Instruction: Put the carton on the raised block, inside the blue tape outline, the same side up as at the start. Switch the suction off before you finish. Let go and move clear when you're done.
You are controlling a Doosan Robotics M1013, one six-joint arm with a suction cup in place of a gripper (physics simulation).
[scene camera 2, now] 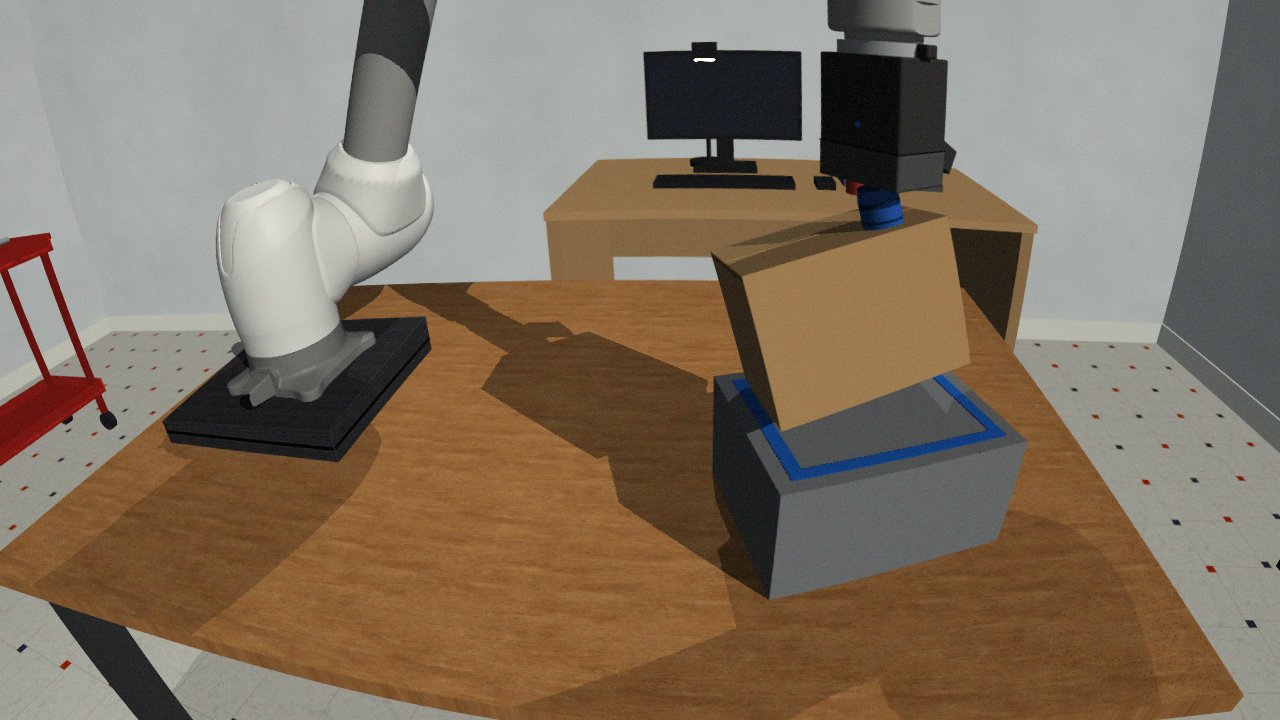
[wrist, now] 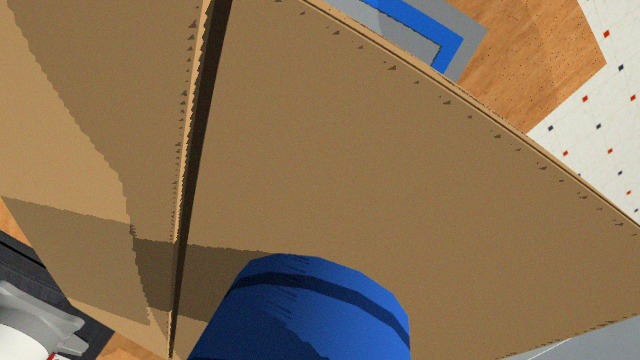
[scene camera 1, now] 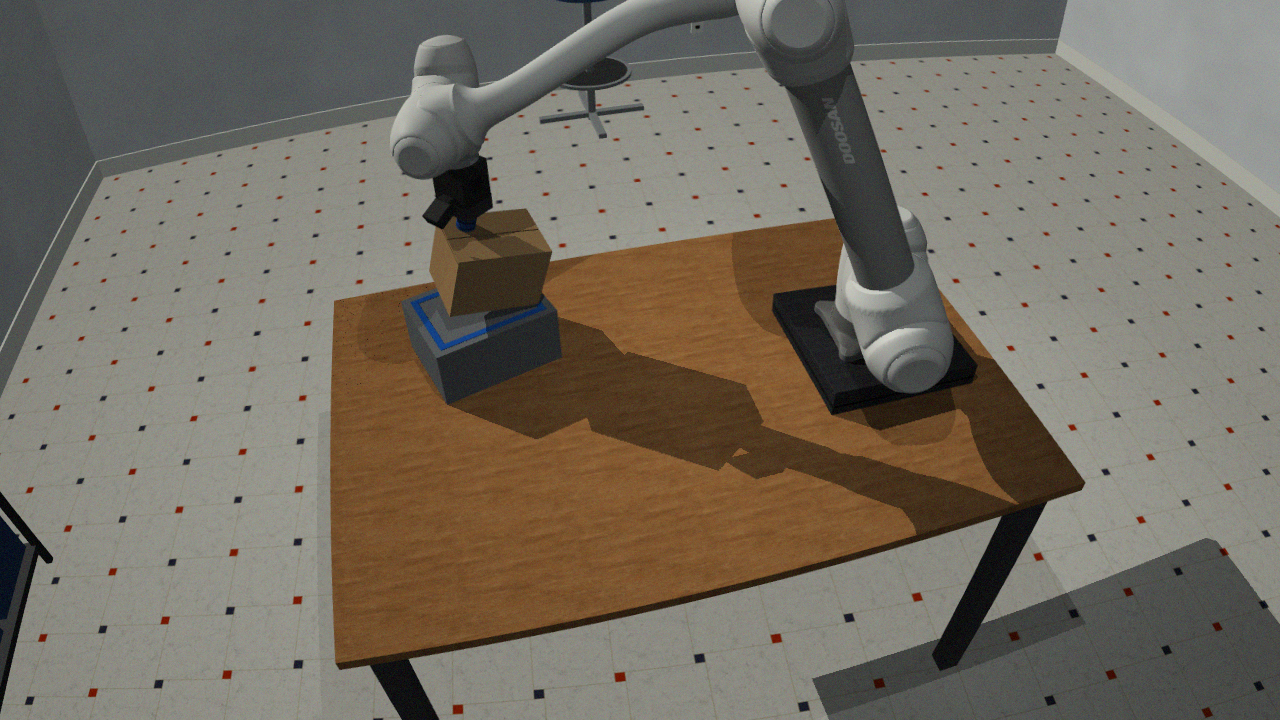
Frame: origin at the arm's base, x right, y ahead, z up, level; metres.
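Seen in the pictures: hand, its tool point: (scene camera 2: 878,234) (wrist: 301,280) (scene camera 1: 468,230); arm's base, origin of its link: (scene camera 2: 302,366) (wrist: 36,316).
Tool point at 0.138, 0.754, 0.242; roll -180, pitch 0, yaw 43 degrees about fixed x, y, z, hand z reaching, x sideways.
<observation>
Pixels of each thing's middle, then the offset from my tool point to it, as dx, dy, dz. Level surfaces: height alone.
- brown carton, middle of its body: (wrist: 261,195) (scene camera 2: 839,304) (scene camera 1: 488,261) -0.008, -0.029, -0.068
- grey raised block, middle of its body: (scene camera 2: 860,459) (wrist: 315,108) (scene camera 1: 480,329) -0.006, +0.007, -0.229
- wooden table, height of its surface: dz -0.290
The brown carton (scene camera 1: 496,282) (scene camera 2: 850,331) (wrist: 375,165) hangs tilted from my blue suction cup (scene camera 1: 465,224) (scene camera 2: 881,209) (wrist: 310,310), which is on its top face, off the middle. In the scene camera 2 view its left end is lower and its right end higher. The carton is over the grey raised block (scene camera 1: 505,358) (scene camera 2: 895,528) (wrist: 474,35). Its low corner is close to the block's top; I cannot tell if they touch. The blue tape outline (scene camera 1: 465,340) (scene camera 2: 895,454) (wrist: 452,45) shows in part around and below the carton, which hides the rest.
The block stands on the wooden table (scene camera 1: 537,537) (scene camera 2: 429,555). The arm's black base plate (scene camera 1: 805,367) (scene camera 2: 313,429) is at the other end of the table. A desk (scene camera 2: 626,192) with a monitor (scene camera 2: 723,94) stands behind, and a red cart (scene camera 2: 53,402) is at the left.
</observation>
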